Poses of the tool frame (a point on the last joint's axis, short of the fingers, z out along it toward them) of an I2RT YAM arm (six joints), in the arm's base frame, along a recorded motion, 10 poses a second.
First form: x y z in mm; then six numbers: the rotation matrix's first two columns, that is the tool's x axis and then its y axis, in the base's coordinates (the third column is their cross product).
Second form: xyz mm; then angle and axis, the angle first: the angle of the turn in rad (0 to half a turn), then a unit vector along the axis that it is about. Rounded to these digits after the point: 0 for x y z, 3 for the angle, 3 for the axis.
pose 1, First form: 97 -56 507 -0.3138 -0.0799 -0.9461 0.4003 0.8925 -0.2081
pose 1, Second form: 97 -56 507 1.912 0.125 0.959 -0.255
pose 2, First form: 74 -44 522 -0.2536 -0.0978 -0.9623 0.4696 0.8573 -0.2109
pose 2, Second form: 74 -44 522 1.859 0.154 0.943 -0.296
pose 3, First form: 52 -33 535 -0.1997 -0.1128 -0.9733 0.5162 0.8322 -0.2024
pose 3, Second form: 52 -33 535 1.811 0.175 0.930 -0.324
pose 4, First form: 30 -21 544 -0.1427 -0.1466 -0.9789 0.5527 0.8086 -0.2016
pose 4, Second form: 30 -21 544 1.756 0.187 0.916 -0.356
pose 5, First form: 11 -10 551 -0.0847 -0.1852 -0.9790 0.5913 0.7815 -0.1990
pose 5, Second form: 11 -10 551 1.701 0.200 0.898 -0.392
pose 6, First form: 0 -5 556 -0.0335 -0.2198 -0.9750 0.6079 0.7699 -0.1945
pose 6, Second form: 0 -5 556 1.649 0.203 0.887 -0.415
